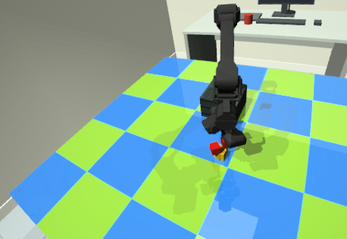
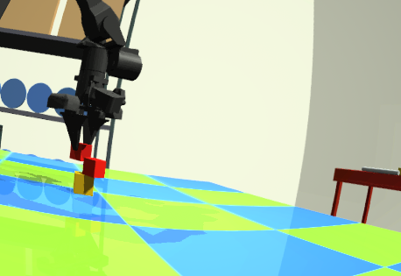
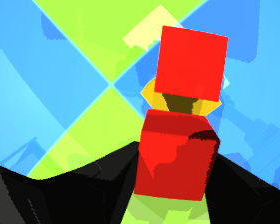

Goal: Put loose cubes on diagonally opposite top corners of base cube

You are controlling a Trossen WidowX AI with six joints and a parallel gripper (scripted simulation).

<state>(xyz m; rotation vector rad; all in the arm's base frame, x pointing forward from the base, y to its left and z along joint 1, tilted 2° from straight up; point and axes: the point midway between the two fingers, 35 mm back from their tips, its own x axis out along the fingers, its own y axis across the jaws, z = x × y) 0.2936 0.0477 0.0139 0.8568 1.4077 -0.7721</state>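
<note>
The yellow base cube is 10 mm ahead of my gripper tip, 20 mm to the right of it and 60 mm below it.
</note>
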